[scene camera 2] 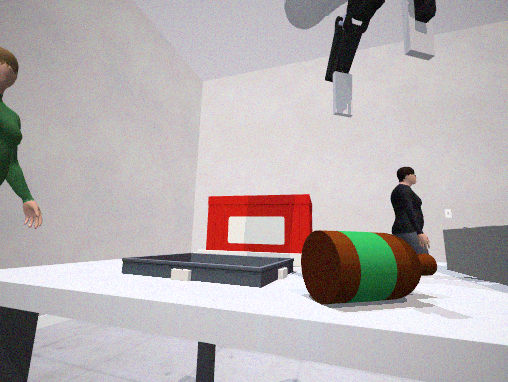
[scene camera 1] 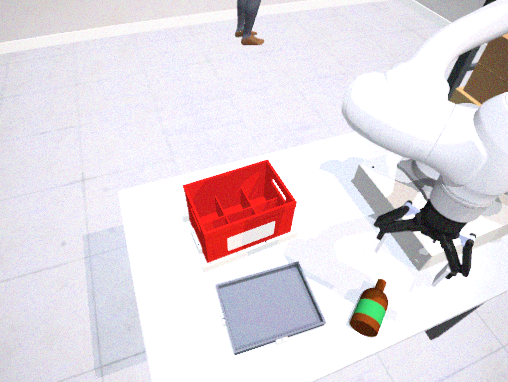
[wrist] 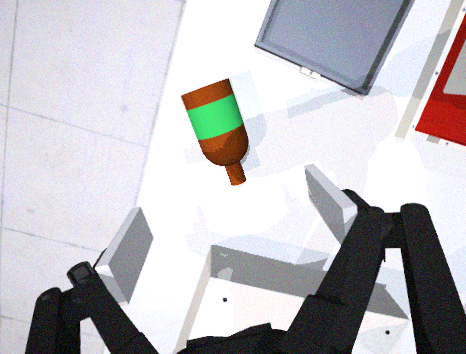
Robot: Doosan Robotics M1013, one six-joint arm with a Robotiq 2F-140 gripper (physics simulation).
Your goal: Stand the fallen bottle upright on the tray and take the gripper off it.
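Seen in the pictures: gripper, fingertip midpoint: point(scene camera 2: 373, 91) point(scene camera 1: 405, 264) point(wrist: 225, 203); arm's base, origin of the base link: point(scene camera 1: 433, 175).
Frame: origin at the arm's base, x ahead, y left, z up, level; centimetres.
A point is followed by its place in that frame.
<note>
A brown bottle with a green band point(scene camera 1: 370, 310) {x 44.7, y 31.3, z -3.3 cm} point(scene camera 2: 375, 267) {x 42.0, y 34.5, z -6.8 cm} point(wrist: 216, 117) {x 44.2, y 31.1, z -3.3 cm} lies on its side on the white table, beside the tray and apart from it. Its neck points toward the gripper's side in the wrist view. The grey tray point(scene camera 1: 270, 307) {x 67.0, y 19.2, z -10.2 cm} point(scene camera 2: 225, 272) {x 60.5, y 28.5, z -9.1 cm} point(wrist: 335, 45) {x 59.5, y 16.9, z -10.1 cm} lies flat on the table and holds no bottle. My gripper point(scene camera 1: 411, 262) {x 40.3, y 29.3, z 14.7 cm} point(scene camera 2: 381, 75) {x 40.3, y 29.3, z 14.7 cm} point(wrist: 225, 203) {x 40.3, y 29.3, z 14.7 cm} is wide open and empty. It hangs well above the table, past the bottle's neck end, touching neither bottle nor tray.
A red crate with compartments point(scene camera 1: 250, 235) {x 66.1, y 0.4, z -1.7 cm} point(scene camera 2: 257, 225) {x 65.2, y 0.3, z -1.0 cm} point(wrist: 450, 120) {x 54.6, y -0.4, z -1.9 cm} stands behind the tray. A low grey-walled box point(scene camera 1: 387, 215) point(scene camera 2: 475, 252) {x 20.4, y 0.7, z -6.0 cm} point(wrist: 270, 267) {x 20.3, y 13.0, z -7.8 cm} stands on the table below the gripper and arm. The bottle lies near the table's front edge. People stand beyond the table.
</note>
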